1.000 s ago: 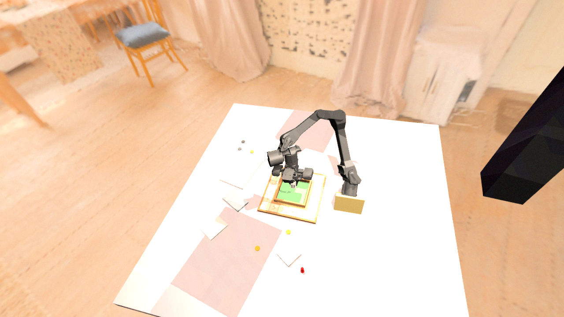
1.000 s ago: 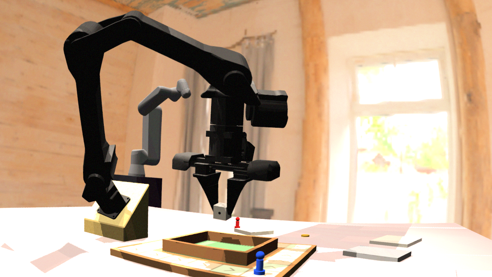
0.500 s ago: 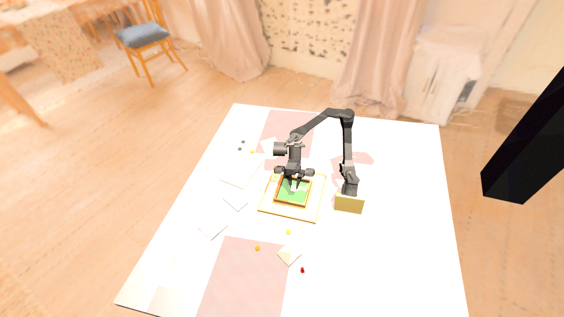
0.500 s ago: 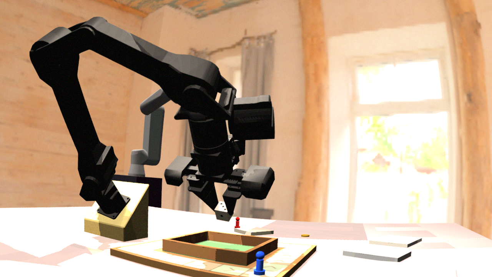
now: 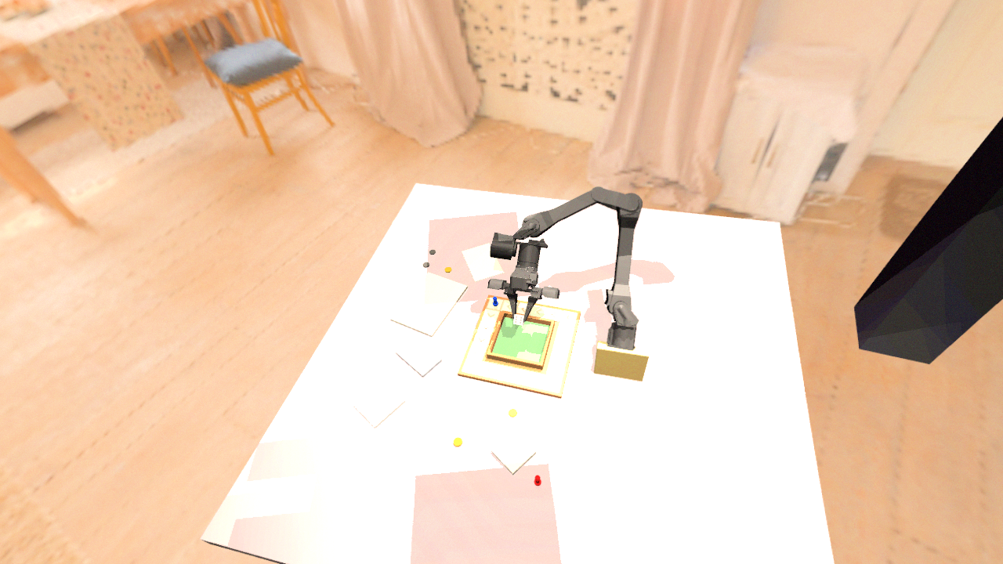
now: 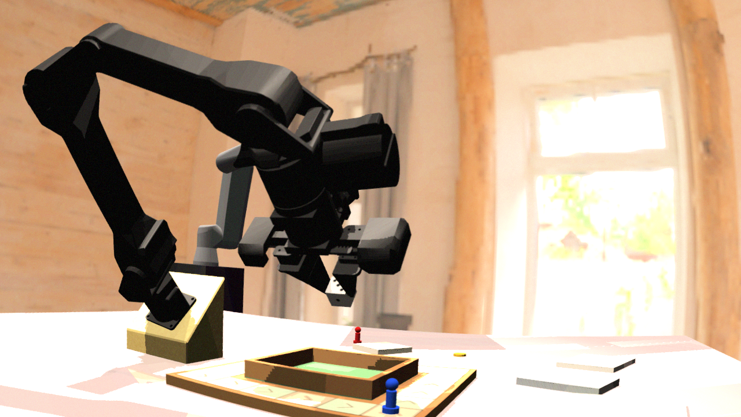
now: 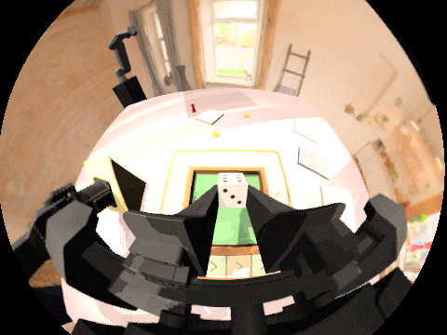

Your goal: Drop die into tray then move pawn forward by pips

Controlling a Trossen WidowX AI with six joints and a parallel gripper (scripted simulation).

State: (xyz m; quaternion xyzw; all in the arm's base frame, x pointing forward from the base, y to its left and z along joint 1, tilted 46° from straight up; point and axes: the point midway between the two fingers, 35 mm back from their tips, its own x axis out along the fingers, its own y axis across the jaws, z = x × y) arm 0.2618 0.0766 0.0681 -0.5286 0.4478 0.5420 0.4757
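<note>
My gripper tip is 12 cm short of the blue pawn, 11 cm to the left of it and 9 cm above it. From my gripper tip the other things lie so: red pawn (35 cm to the left, 16 cm behind, 10 cm below); green tray floor (11 cm below, 1 cm to the right); white die (right at my gripper tip).
</note>
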